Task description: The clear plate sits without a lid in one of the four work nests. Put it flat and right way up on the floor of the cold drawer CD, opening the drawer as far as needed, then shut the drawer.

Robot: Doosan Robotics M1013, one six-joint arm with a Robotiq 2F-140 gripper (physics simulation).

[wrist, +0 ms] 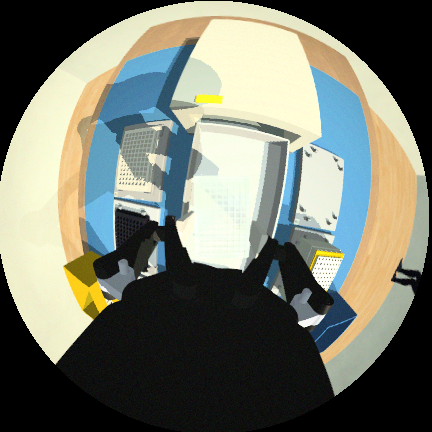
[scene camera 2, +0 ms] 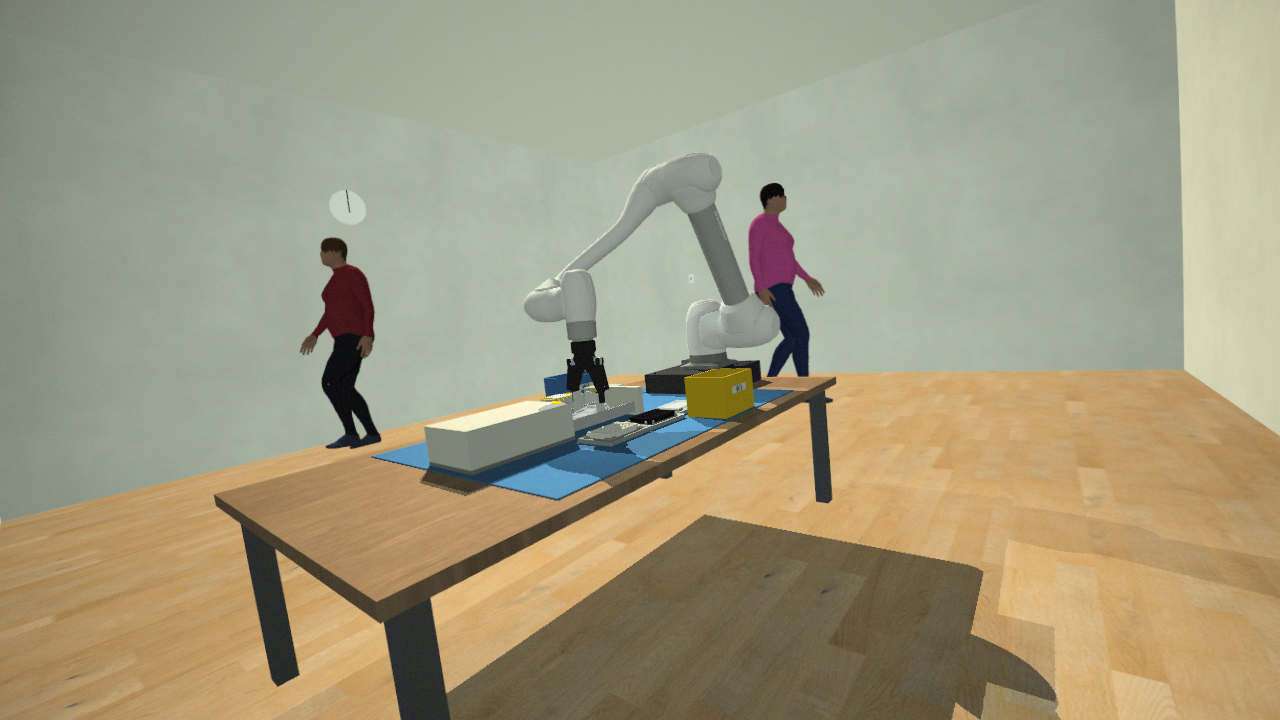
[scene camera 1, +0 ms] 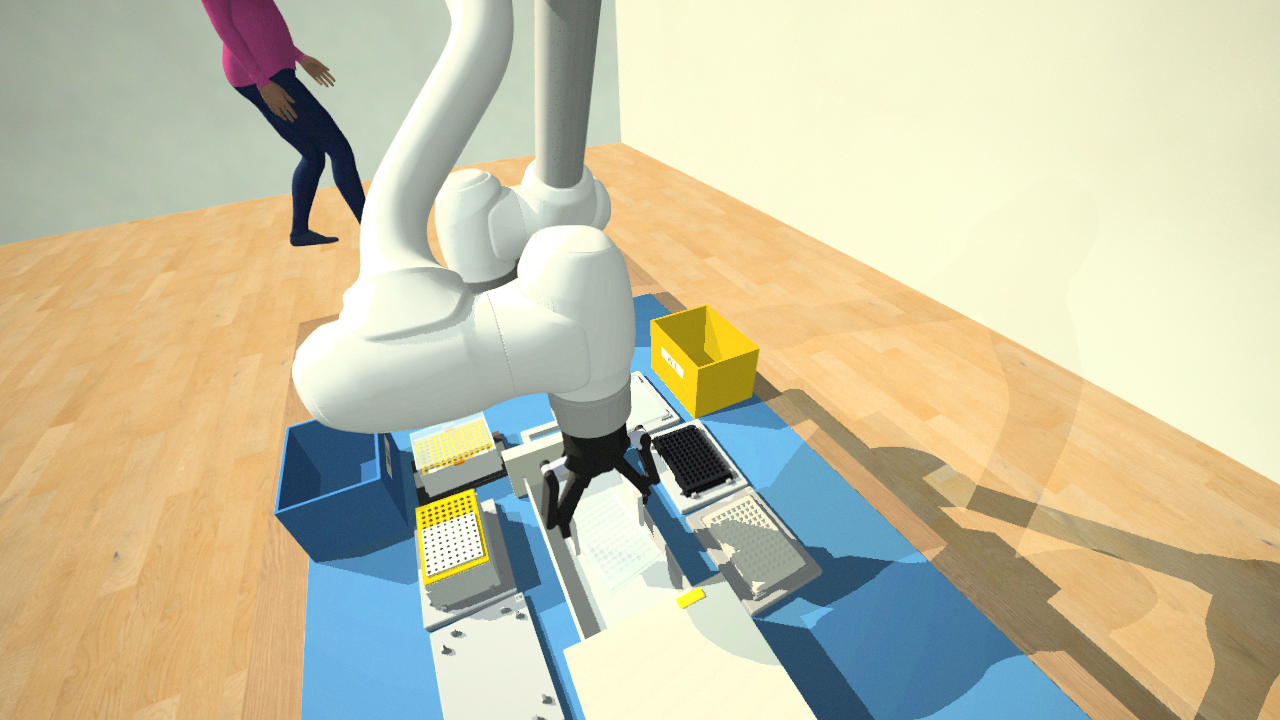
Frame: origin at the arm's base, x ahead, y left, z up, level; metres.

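Seen in the pictures: gripper, between the fingertips: (wrist: pixel 221 224) (scene camera 2: pixel 589 413) (scene camera 1: pixel 606 532); arm's base, origin of its link: (scene camera 2: pixel 708 366) (scene camera 1: pixel 487 287).
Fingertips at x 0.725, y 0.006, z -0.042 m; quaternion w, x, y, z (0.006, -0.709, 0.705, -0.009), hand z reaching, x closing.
Note:
Offsets run from my fingertips to a thing's top centre. "*": to the spot under its first point.
The clear plate {dx +0.012, dy +0.002, dz +0.023 m} (scene camera 1: pixel 615 548) (wrist: pixel 222 212) has no lid, looks level and is inside the open cold drawer, low between its walls. Whether it touches the drawer floor I cannot tell. My gripper (scene camera 1: pixel 610 528) (scene camera 2: pixel 589 405) (wrist: pixel 221 224) points down into the drawer and is shut on the clear plate, one finger at each side. The cold drawer {* dx +0.026, dy -0.076, dz -0.017 m} (scene camera 1: pixel 563 577) (wrist: pixel 274 185) is white and pulled well out of its cream housing (scene camera 1: pixel 680 662) (scene camera 2: pixel 501 434) (wrist: pixel 250 70). Its front panel {* dx -0.142, dy -0.081, dz +0.025 m} (scene camera 1: pixel 521 471) stands behind the gripper in the scene camera 1 view.
A black plate {dx -0.075, dy +0.185, dz -0.009 m} (scene camera 1: pixel 693 456) (wrist: pixel 131 227) and a pale plate {dx +0.097, dy +0.183, dz -0.009 m} (scene camera 1: pixel 760 537) (wrist: pixel 140 157) sit in nests on one side of the drawer. Tip racks {* dx -0.227, dy -0.166, dz +0.043 m} (scene camera 1: pixel 453 445) {dx -0.071, dy -0.196, dz +0.042 m} (scene camera 1: pixel 452 541) and a bare nest plate {dx +0.099, dy -0.191, dz -0.013 m} (scene camera 1: pixel 492 662) (wrist: pixel 321 187) are on the other. A yellow bin {dx -0.256, dy +0.316, dz +0.085 m} (scene camera 1: pixel 726 383) and a blue bin {dx -0.254, dy -0.331, dz +0.085 m} (scene camera 1: pixel 340 505) stand further back.

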